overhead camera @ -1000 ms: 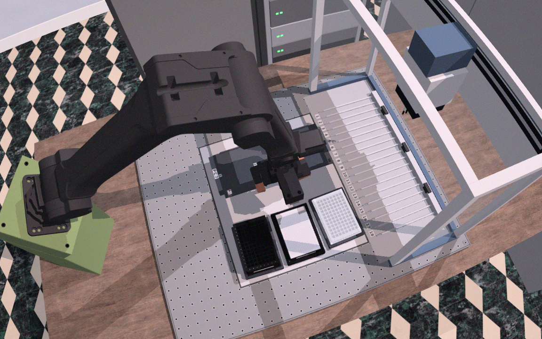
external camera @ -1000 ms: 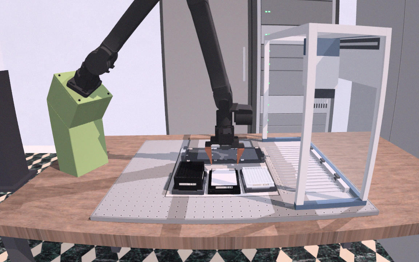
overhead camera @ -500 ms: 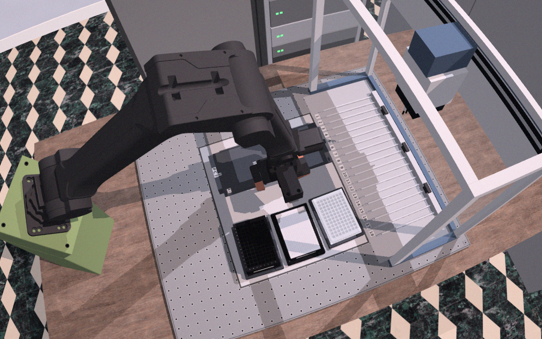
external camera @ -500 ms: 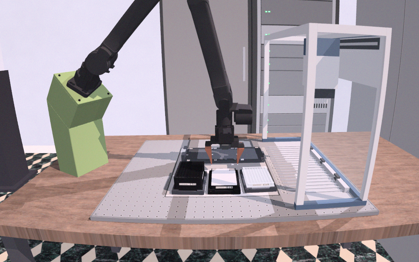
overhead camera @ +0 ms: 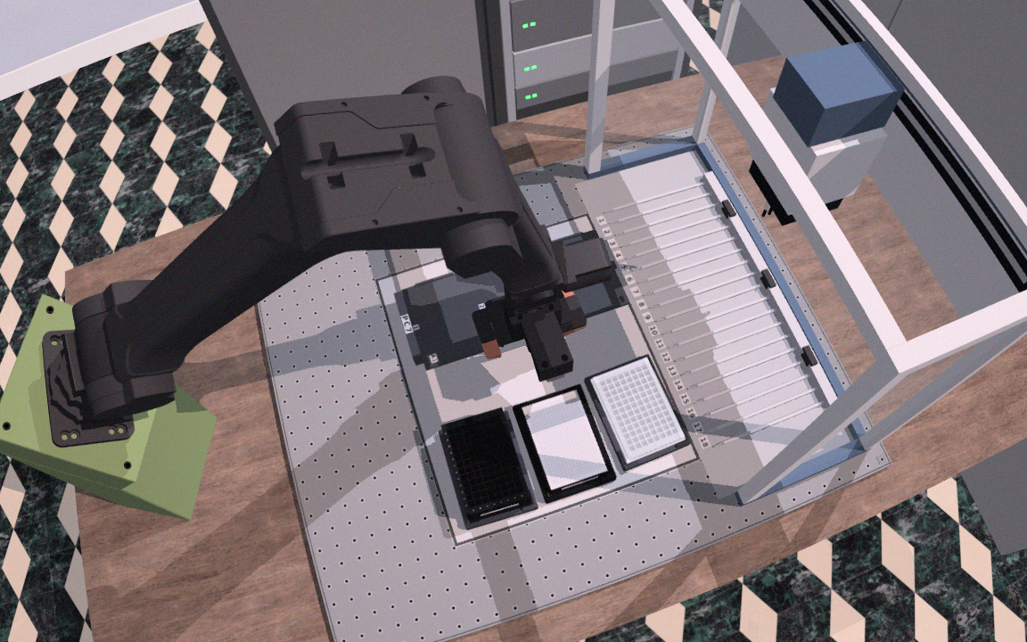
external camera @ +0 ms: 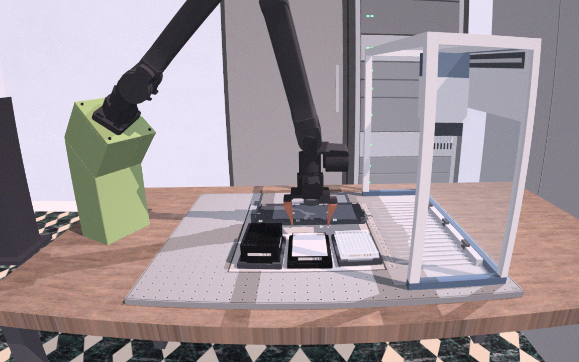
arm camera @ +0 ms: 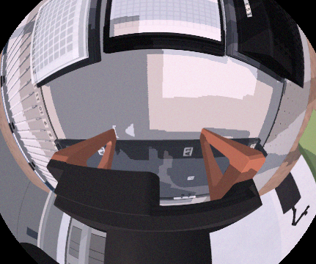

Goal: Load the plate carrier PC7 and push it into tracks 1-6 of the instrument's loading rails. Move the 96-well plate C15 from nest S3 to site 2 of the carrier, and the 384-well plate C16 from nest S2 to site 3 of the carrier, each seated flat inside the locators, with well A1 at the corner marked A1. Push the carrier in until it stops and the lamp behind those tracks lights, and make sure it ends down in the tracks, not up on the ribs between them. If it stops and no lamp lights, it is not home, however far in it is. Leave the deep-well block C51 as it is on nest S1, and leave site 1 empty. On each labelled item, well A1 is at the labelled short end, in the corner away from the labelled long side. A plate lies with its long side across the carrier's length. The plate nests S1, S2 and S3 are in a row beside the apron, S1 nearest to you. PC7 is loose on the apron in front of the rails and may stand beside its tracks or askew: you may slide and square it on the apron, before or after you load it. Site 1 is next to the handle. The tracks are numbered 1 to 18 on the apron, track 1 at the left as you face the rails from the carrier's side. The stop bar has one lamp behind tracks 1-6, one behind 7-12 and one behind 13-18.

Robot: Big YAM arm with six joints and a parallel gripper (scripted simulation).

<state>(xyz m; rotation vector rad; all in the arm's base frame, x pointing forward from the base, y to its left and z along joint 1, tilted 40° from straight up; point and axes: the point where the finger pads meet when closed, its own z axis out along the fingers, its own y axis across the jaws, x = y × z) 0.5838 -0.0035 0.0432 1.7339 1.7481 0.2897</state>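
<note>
My gripper is now 15 cm to the left of the nest S2, 2 cm past it and 1 cm above it. From my hand the other things lie so: white 96-well plate C15 (16 cm to the right, 9 cm ahead); dark carrier PC7 (8 cm to the left, 1 cm ahead); nest S3 (16 cm to the right, 9 cm ahead, 1 cm below).
</note>
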